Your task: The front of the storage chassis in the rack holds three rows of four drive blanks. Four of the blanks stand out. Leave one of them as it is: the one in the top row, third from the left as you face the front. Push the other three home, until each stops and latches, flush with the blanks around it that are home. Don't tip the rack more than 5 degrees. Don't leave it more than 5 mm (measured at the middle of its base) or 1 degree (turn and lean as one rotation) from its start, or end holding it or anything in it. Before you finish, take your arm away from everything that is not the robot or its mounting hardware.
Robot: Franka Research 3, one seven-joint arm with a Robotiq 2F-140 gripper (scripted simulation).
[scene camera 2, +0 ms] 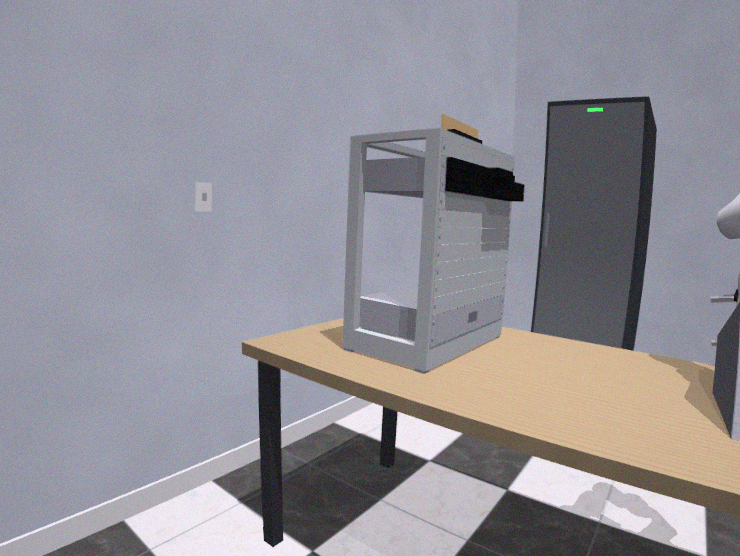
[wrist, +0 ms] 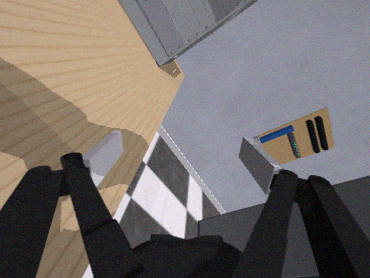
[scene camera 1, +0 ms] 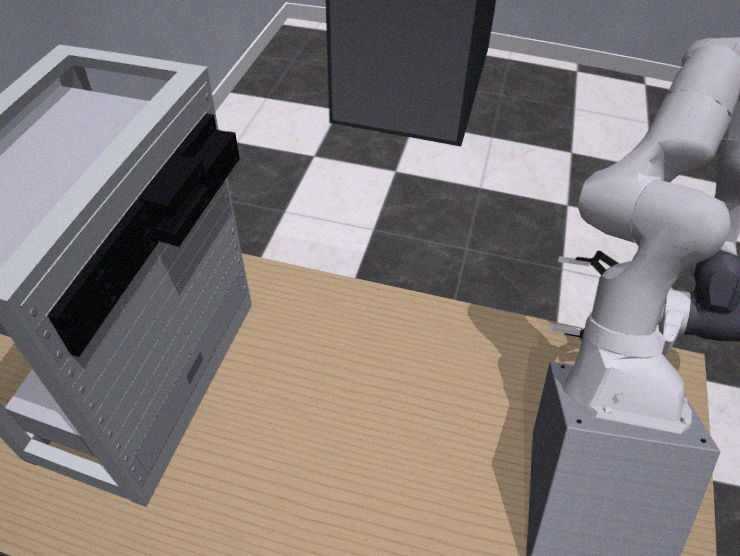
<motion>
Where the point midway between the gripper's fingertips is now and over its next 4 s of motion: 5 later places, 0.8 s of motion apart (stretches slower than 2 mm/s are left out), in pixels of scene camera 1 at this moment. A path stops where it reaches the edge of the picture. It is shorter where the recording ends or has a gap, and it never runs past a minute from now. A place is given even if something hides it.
My gripper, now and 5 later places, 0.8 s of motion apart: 554,293; 546,291; 530,281; 495,254; 446,215; 392,166
</motion>
